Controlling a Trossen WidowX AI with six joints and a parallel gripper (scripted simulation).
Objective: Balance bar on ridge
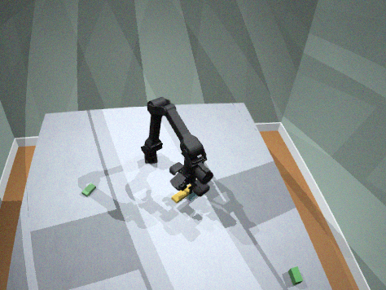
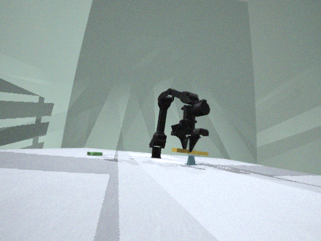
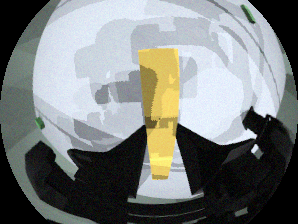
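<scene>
Right now my gripper tip is 20 mm past the yellow bar and 20 mm to the right of it.
</scene>
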